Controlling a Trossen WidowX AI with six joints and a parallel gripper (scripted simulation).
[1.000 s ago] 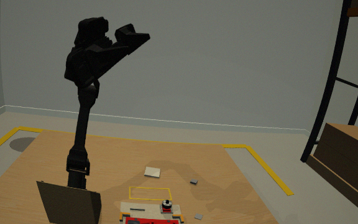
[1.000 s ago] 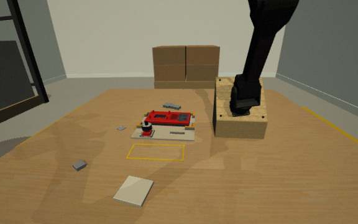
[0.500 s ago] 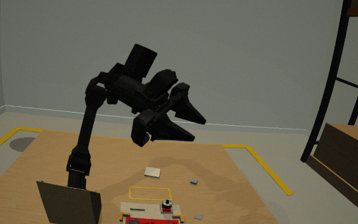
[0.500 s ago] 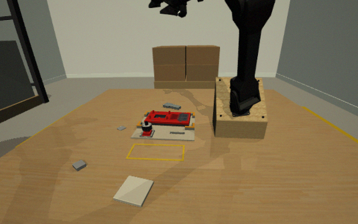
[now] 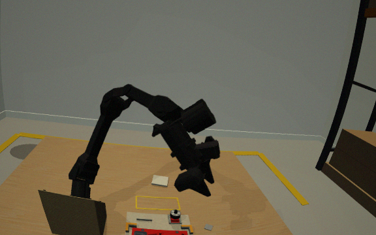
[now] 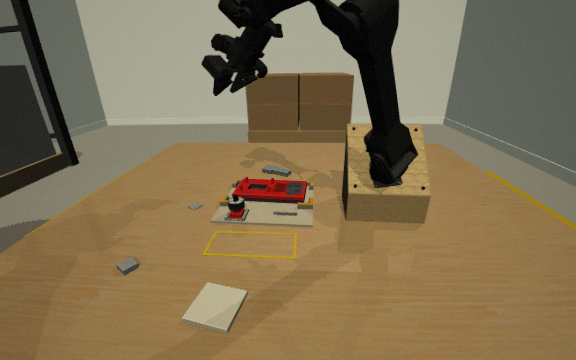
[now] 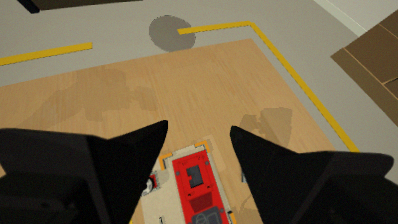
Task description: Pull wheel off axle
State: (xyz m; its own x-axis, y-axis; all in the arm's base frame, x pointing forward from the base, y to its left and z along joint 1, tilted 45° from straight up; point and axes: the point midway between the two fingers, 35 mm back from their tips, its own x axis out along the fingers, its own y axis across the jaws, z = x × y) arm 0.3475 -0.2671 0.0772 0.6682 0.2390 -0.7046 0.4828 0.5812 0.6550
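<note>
The dark wheel lies 250 mm below my gripper tip, 140 mm to the left of it and 40 mm behind it. The rest, counted from my gripper tip: grey baseplate 270 mm below, 100 mm behind, 50 mm to the left; white flat pad 420 mm to the left, 280 mm below, 50 mm behind.
</note>
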